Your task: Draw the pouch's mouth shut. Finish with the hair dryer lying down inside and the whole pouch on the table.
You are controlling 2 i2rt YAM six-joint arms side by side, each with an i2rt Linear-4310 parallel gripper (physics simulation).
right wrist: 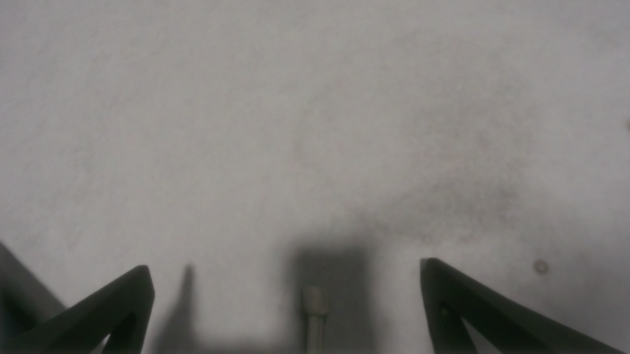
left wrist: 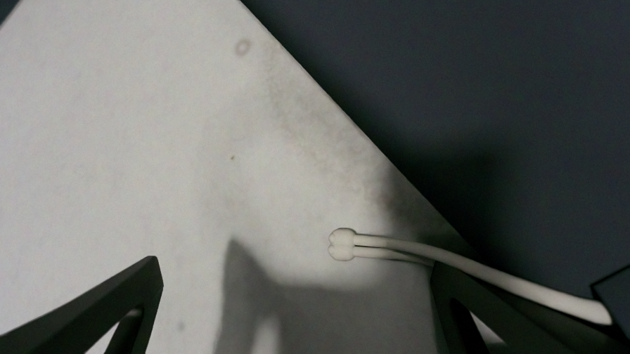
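Note:
The dark pouch [left wrist: 475, 90] fills the upper right of the left wrist view. A pale double drawstring [left wrist: 500, 275] comes out of it at the right and ends in two knobs beside the pouch's edge. My left gripper [left wrist: 300, 268] is open, its right finger under the cord and the knobs between its fingertips. In the right wrist view a pale cord end with a knob [right wrist: 315, 301] shows at the bottom middle. My right gripper [right wrist: 292, 275] is open, with that knob between its fingers and not gripped. The hair dryer does not show in either view.
The pale, stained table top [left wrist: 125, 125] [right wrist: 225, 125] lies beneath both grippers. A dark edge [right wrist: 17, 295] shows at the lower left of the right wrist view; I cannot tell what it belongs to. The grippers cast shadows on the table.

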